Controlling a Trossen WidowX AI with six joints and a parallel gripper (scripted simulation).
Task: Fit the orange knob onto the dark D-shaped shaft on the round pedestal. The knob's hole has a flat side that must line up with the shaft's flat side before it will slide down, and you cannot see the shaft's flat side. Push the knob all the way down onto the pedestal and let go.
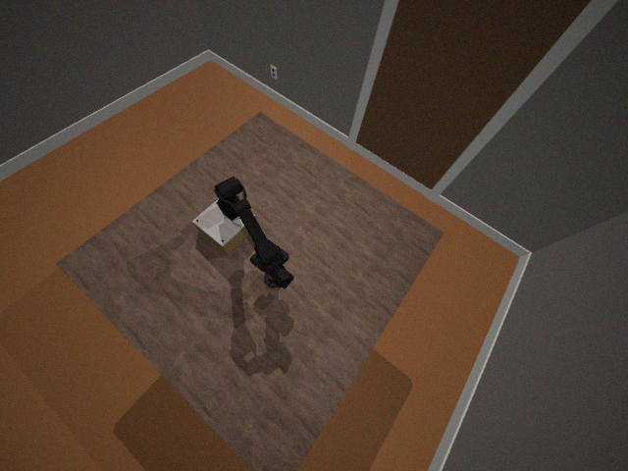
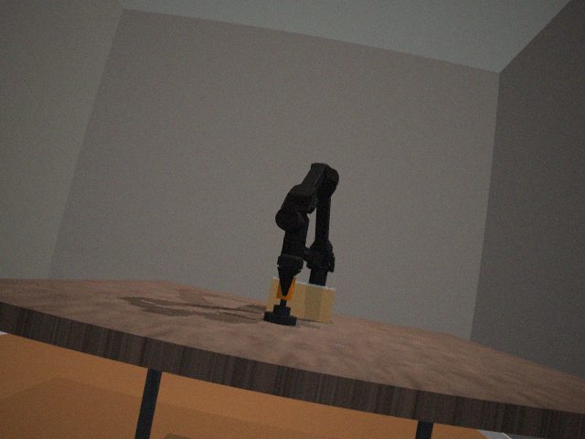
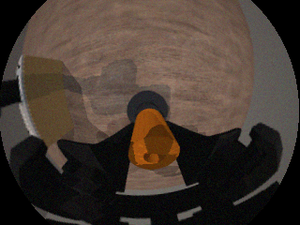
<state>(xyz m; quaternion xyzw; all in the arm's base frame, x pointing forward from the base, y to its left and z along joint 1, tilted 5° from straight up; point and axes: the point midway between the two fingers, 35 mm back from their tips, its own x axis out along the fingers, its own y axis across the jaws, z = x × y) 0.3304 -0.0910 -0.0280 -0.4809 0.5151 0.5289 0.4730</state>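
My gripper tip is 20 mm below the orange knob. Also, from my gripper tip: pedestal 40 mm below.
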